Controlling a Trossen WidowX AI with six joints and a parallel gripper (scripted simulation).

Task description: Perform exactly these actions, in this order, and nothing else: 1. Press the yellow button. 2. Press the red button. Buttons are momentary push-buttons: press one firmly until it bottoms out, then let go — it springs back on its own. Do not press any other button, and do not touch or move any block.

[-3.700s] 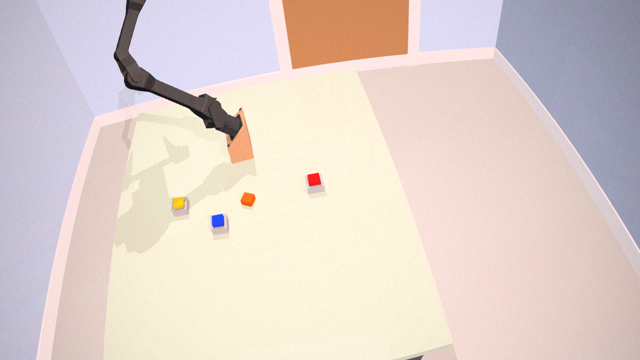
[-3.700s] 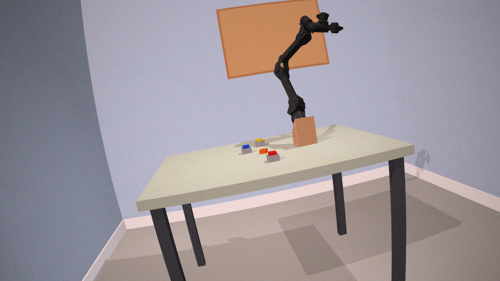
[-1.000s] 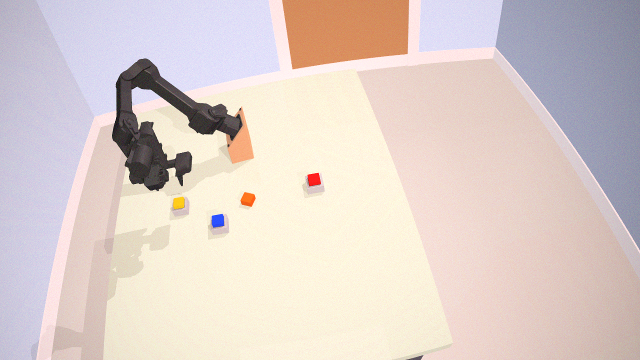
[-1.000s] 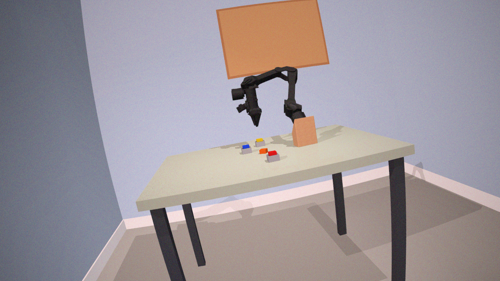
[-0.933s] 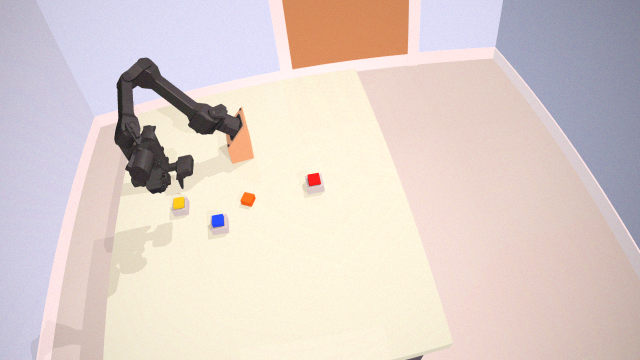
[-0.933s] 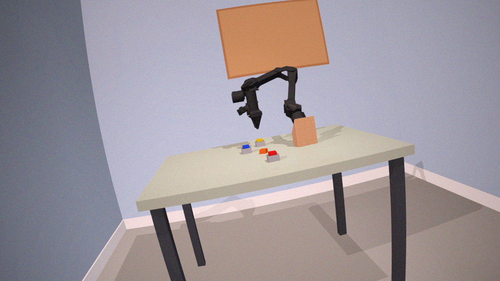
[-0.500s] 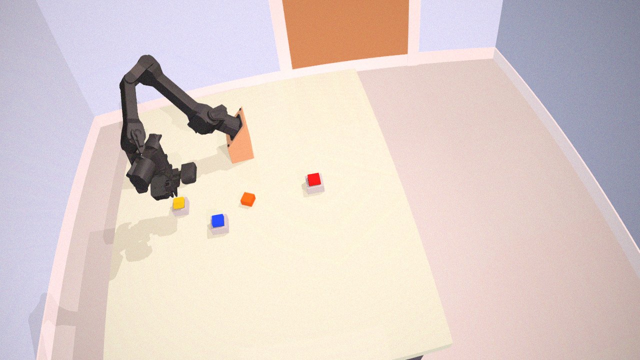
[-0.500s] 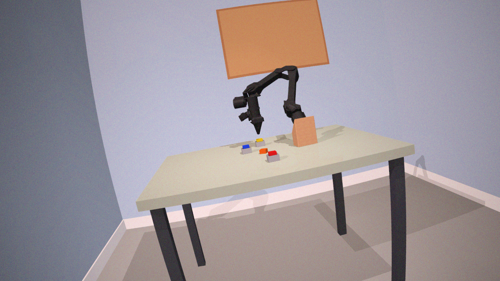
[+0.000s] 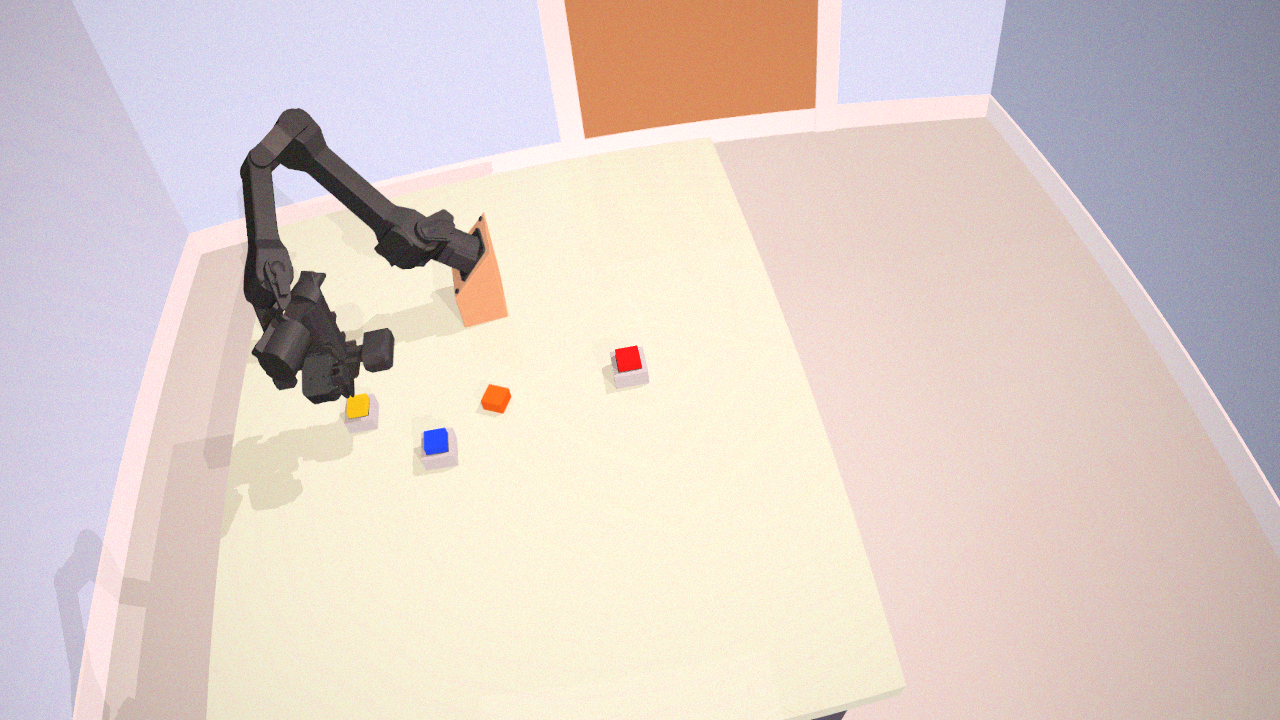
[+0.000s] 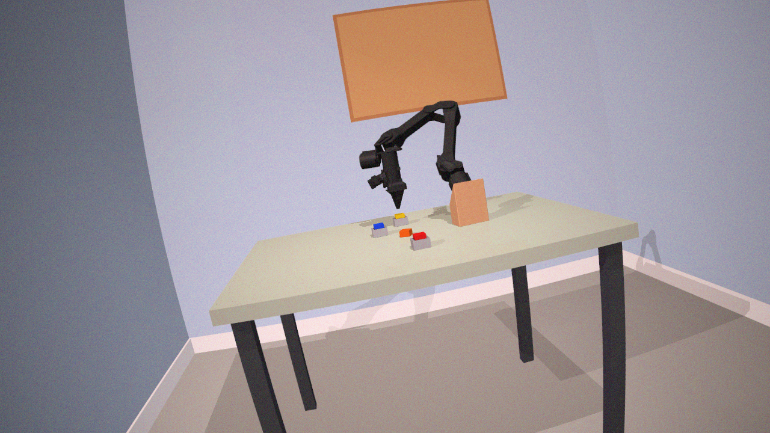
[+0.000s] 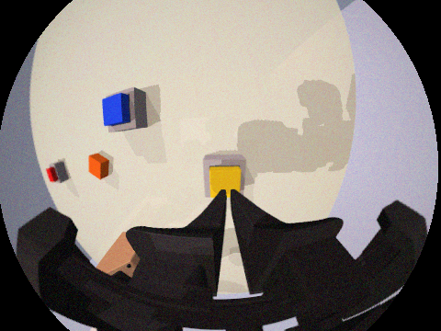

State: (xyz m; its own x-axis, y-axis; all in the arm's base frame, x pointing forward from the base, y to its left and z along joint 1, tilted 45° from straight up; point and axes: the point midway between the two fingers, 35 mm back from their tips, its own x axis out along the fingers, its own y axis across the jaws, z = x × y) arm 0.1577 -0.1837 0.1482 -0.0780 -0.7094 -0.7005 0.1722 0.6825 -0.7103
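Now: the yellow button 3 cm below my gripper tip. From my gripper tip the other things lie so: orange block: 5 cm ahead, 21 cm to the left, 5 cm below; red button: 7 cm ahead, 40 cm to the left, 3 cm below; blue button: 11 cm ahead, 11 cm to the left, 3 cm below.
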